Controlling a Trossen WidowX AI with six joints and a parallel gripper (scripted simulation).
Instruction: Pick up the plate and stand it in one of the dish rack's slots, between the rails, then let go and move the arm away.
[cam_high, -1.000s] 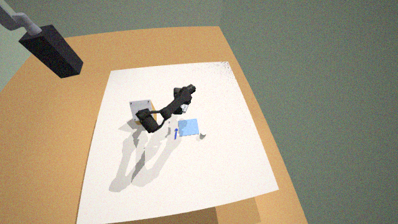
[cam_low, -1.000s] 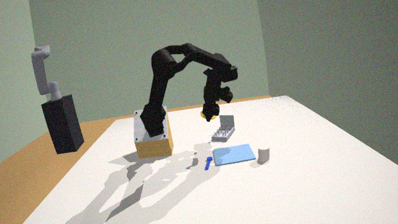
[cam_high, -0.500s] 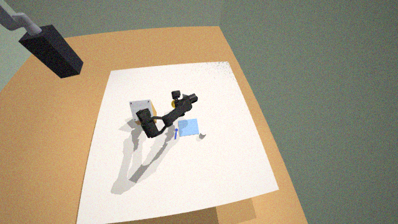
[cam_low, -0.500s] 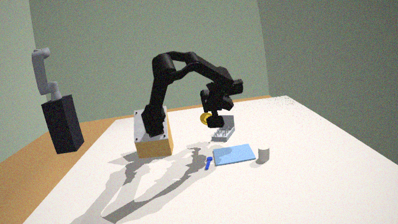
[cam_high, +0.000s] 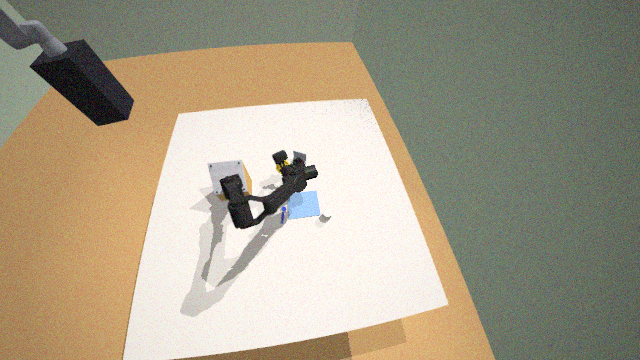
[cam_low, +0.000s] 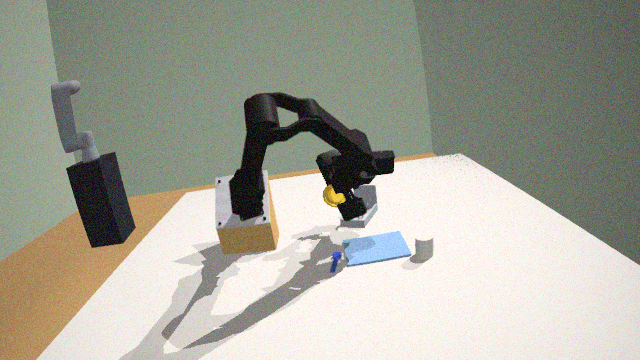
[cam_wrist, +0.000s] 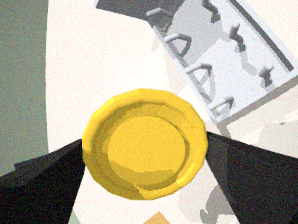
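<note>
My gripper tip is now 70 mm short of the grey dish rack, 20 mm to the right of it and 60 mm above it. The rest, counted from my gripper tip: blue spoon (50 mm behind, 210 mm to the right, 80 mm below); then yellow plate (10 mm to the right, 10 mm above).
</note>
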